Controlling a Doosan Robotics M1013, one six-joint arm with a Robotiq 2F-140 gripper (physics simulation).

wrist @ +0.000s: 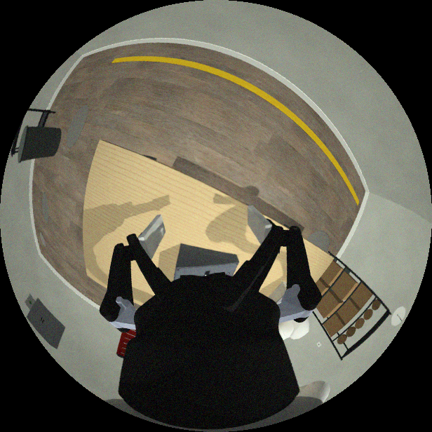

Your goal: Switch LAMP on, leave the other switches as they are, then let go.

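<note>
A grey switch box (206, 261) stands on the wooden table, low in the middle of the wrist view. Its dark top side and a strip of its lighter panel show; the rest of the panel is hidden behind the black gripper body. The LAMP switch and its label cannot be made out. My gripper (204, 219) is open and empty, with one fingertip to the left and one to the right of the box in the view. The fingers look apart from the box.
The wooden table (120, 175) reaches across the view's middle. A rack (366, 334) with brown boxes stands at the right. A dark chair (40, 143) is at the far left. A red object (125, 343) shows beside the gripper body. A yellow line (260, 93) runs along the floor.
</note>
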